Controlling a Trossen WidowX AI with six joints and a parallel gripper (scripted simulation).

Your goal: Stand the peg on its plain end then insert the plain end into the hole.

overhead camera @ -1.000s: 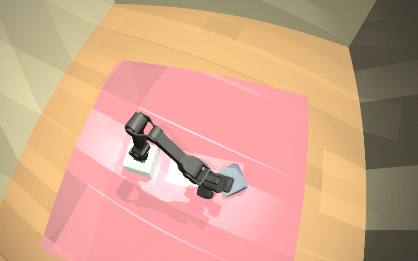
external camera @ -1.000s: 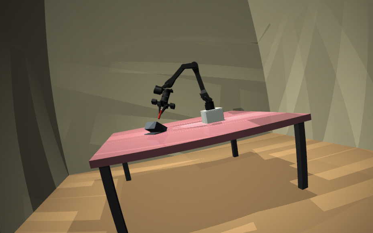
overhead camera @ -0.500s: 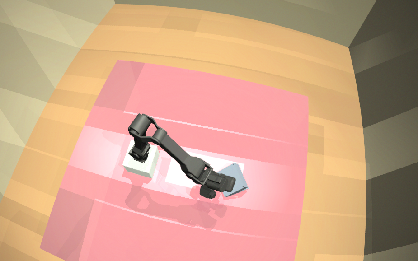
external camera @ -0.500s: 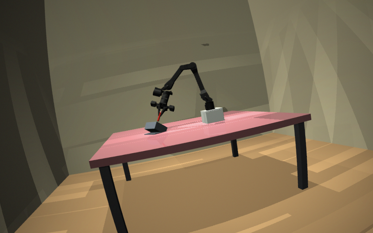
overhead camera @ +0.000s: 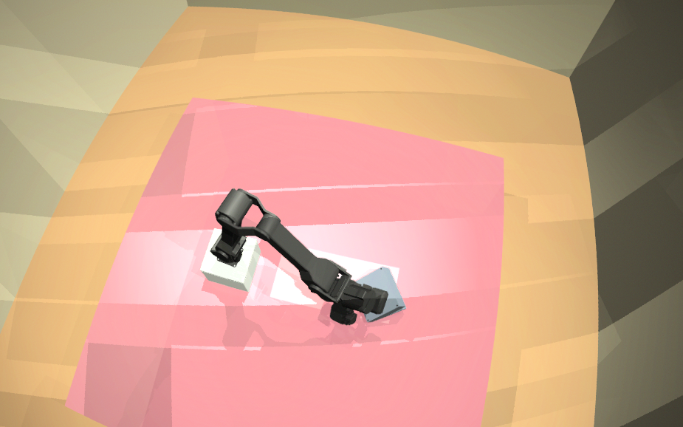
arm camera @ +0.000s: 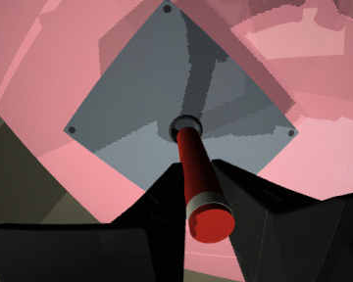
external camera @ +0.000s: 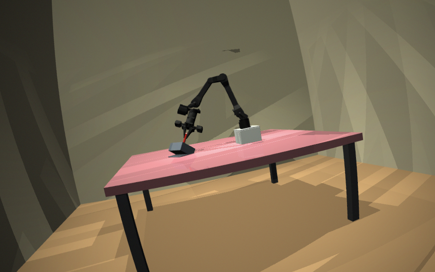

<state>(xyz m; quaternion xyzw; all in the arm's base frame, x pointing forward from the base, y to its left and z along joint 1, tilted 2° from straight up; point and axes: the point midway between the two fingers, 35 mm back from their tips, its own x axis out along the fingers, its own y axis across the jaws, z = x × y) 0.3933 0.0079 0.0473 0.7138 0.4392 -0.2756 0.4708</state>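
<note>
My gripper tip is now 7 cm above the grey sloped panel, 4 cm short of it and 3 cm to the right of it. From my gripper tip the other things lie so: red peg 1 cm to the right, 1 cm behind, 1 cm above.
</note>
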